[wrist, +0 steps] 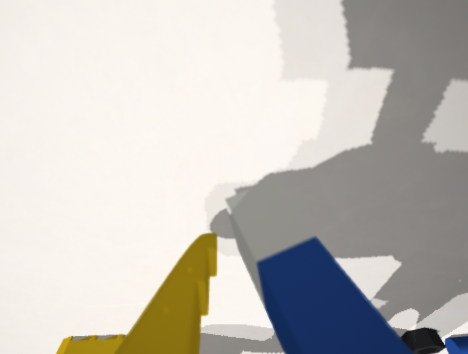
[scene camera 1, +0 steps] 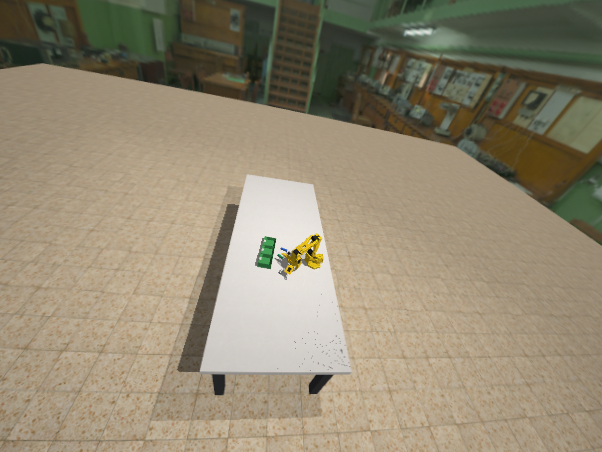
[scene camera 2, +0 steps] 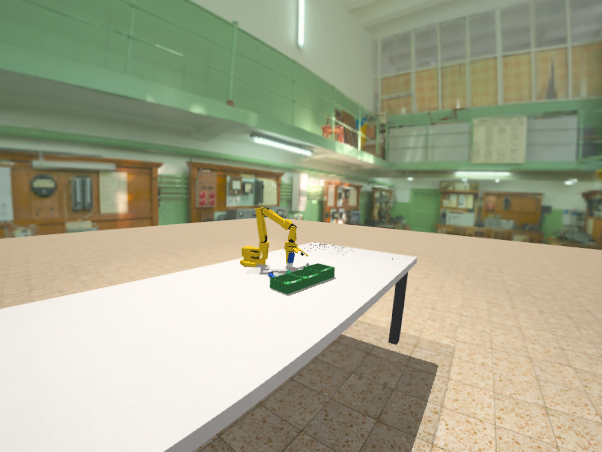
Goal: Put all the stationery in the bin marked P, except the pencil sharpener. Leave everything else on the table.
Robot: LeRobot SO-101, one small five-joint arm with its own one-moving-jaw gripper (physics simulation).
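Pixels of known places: hand, its tool point: (wrist: 216, 248) (scene camera 1: 294, 269) (scene camera 2: 287, 264); arm's base, origin of its link: (scene camera 1: 310, 262) (scene camera 2: 256, 264).
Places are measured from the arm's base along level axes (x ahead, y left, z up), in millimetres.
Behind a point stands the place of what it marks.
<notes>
My gripper (scene camera 1: 285, 263) {x 111, y 79, z 8 mm} (scene camera 2: 298, 256) is open; its notched fixed jaw shows in the wrist view, with the moving jaw swung wide. A blue block with a white end, like an eraser (scene camera 2: 291, 257) {x 142, y 66, z 45 mm} (wrist: 325, 300), stands steeply close to the right of the fixed jaw, blue end towards the wrist camera. A blue rod, like a pen (scene camera 1: 284, 249) {x 176, y -86, z 12 mm} (scene camera 2: 271, 275) {x 175, y -93, z 11 mm} (wrist: 456, 346) {x 159, y -76, z 6 mm}, lies on the table beside the gripper, with a black piece (wrist: 424, 340) {x 146, y -54, z 6 mm} near its end. A green bin row (scene camera 1: 265, 266) {x 297, y 80, z 17 mm} (scene camera 2: 305, 285) {x 327, y -92, z 8 mm} has three compartments. Its letters are unreadable, and no sharpener can be identified.
A small green thing (scene camera 1: 280, 256) {x 203, y -19, z 11 mm} lies between the gripper and the bins. Small grey shapes near the gripper in scene camera 1 are too blurred to name. The arm base stands at one long edge of the white table (scene camera 1: 280, 210) {x 203, y -545, z 0 mm} (scene camera 2: 165, 320) {x 216, y -519, z 0 mm}. Arm shadows cover part of the tabletop.
</notes>
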